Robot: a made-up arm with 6 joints.
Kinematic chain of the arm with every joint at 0, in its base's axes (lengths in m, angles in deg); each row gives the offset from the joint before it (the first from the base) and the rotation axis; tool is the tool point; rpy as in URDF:
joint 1: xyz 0 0 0.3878 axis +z
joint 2: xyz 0 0 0 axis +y
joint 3: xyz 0.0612 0 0.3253 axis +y
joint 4: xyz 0.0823 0 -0.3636 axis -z
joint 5: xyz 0 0 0 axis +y
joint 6: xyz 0.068 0 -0.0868 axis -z
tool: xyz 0 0 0 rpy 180 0 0
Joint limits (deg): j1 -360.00..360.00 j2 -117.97..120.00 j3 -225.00..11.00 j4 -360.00..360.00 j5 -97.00..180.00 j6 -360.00..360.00
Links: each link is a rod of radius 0.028 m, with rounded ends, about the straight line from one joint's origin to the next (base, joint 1, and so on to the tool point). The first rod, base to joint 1, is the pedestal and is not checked.
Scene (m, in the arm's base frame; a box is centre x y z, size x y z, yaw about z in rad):
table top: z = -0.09
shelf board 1: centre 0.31 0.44 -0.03 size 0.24 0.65 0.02 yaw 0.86
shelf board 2: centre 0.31 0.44 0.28 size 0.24 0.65 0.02 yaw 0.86
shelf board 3: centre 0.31 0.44 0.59 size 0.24 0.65 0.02 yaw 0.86
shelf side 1: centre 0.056 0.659 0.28 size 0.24 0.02 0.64 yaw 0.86
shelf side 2: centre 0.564 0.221 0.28 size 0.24 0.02 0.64 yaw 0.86
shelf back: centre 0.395 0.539 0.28 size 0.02 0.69 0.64 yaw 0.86
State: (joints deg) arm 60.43 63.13 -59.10 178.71 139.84 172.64
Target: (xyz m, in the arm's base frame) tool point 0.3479 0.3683 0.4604
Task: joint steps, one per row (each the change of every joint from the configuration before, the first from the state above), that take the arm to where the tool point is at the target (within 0.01 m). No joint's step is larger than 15 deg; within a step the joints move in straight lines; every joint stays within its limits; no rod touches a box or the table.
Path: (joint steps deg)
1: 1.91 -1.44 10.08 -0.84 2.36 0.00
2: 1.91 -1.43 10.07 -0.83 2.37 0.00
3: 1.90 -1.44 10.08 -0.84 2.36 0.00
4: -5.14 -13.32 2.63 1.50 5.98 0.00
5: -5.14 -13.32 2.63 1.50 5.99 0.00
6: -5.14 -13.33 2.63 1.50 5.98 0.00
7: -5.14 -13.32 2.63 1.50 5.99 0.00
8: 0.44 6.83 -11.93 -0.24 -5.68 0.00
9: 0.45 6.83 -11.93 -0.23 -5.67 0.00
10: 0.44 6.84 -11.93 -0.24 -5.68 0.00

